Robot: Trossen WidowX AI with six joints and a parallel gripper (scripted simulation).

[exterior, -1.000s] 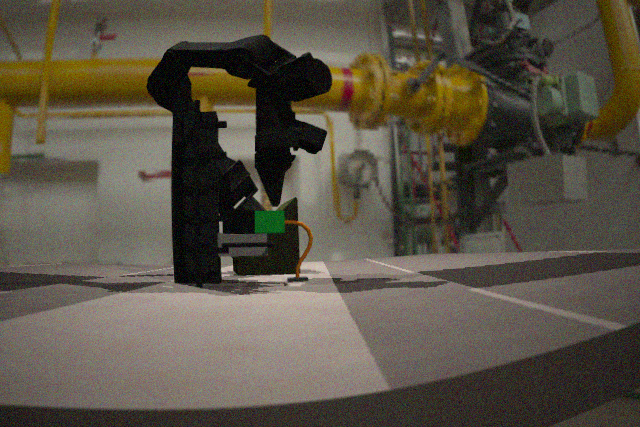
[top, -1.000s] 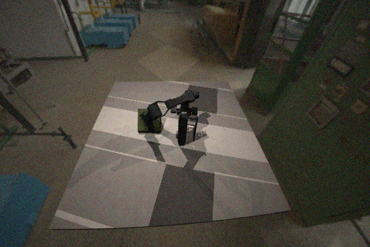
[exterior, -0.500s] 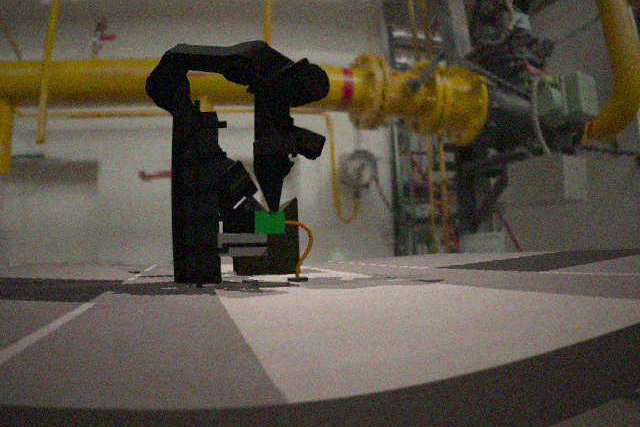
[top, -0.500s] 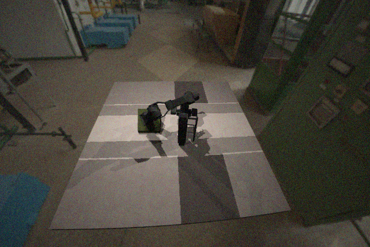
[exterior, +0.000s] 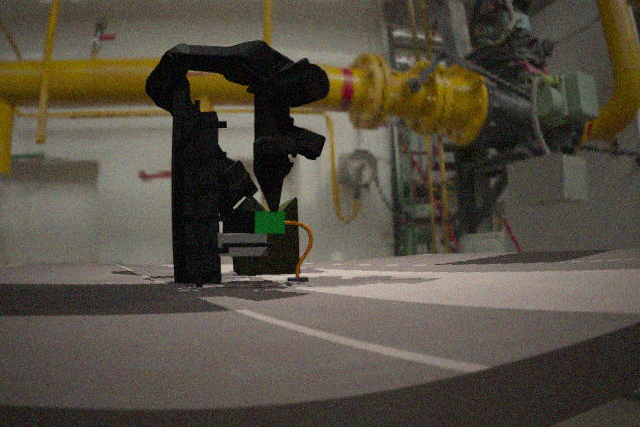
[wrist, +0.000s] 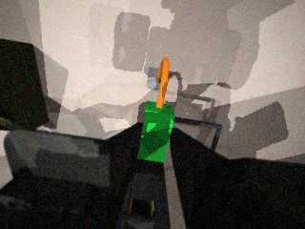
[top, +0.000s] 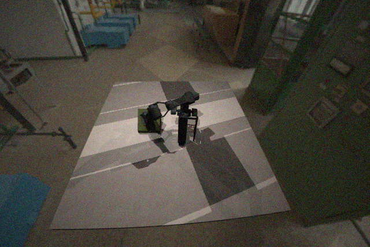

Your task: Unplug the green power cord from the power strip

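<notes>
My gripper tip is 30 mm to the left of the green plug and 10 mm above it.
</notes>
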